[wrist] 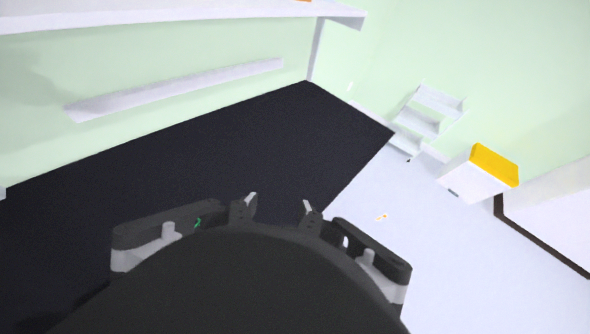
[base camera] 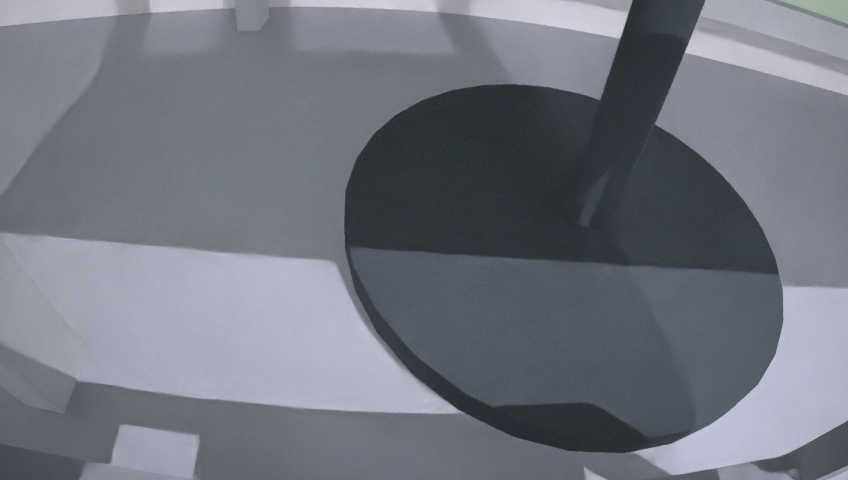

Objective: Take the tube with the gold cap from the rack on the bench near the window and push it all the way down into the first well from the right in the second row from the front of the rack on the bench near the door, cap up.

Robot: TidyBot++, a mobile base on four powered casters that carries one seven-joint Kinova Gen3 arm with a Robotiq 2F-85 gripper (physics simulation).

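Places are measured from the arm's base along level axes (x ahead, y left, z up), in millimetres.
Pixels of known places: gripper, between the fingertips: point(wrist: 278, 204).
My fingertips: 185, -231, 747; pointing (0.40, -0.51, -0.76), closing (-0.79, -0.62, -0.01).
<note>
Behind a point stands the place of what it marks, as x, y, z.
My gripper point(wrist: 278, 204) @(185, -231, 747) is partly open, with nothing between its fingers. It is over a black bench top point(wrist: 280, 135) @(546, -613, 365) in the wrist view. A small bit of something green point(wrist: 198, 222) @(402, -127, 396) shows through the left finger's linkage; too little of it shows to tell what it is. The tube with the gold cap does not show in either view. Neither rack can be made out. Which of the two benches this is, I cannot tell.
A white shelf point(wrist: 200, 14) @(612, -386, 812) runs above the bench, with a pale rail point(wrist: 175, 90) @(879, -327, 534) on the wall below it. Right of the bench are a white step-like rack point(wrist: 420, 122) @(-32, -2376, 1) and a white box with a yellow top point(wrist: 495, 165) @(-801, -2241, 53). A dark round disc point(base camera: 476, 178) @(460, -82, -367) carries a dark post point(base camera: 642, 89) @(403, -181, -216).
</note>
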